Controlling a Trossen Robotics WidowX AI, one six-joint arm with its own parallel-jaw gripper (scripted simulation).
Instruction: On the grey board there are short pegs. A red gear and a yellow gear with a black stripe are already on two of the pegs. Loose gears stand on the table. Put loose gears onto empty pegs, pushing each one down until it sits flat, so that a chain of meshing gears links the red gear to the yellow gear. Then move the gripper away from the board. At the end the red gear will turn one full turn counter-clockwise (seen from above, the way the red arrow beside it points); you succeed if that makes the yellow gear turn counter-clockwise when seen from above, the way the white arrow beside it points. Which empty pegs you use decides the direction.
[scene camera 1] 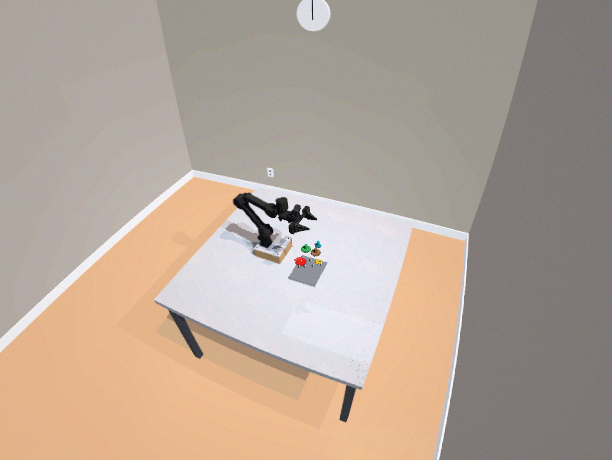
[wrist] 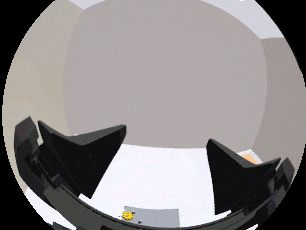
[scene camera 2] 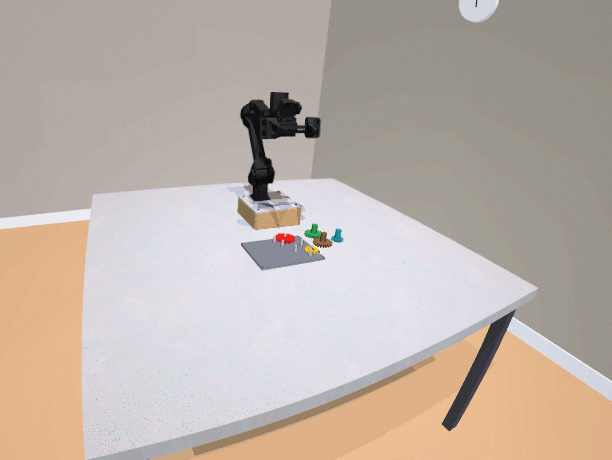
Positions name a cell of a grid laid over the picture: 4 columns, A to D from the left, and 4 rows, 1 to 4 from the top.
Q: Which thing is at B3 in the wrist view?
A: My gripper.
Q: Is my gripper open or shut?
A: Open.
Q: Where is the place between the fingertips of my gripper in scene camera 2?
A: At B2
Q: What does my gripper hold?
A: Nothing.
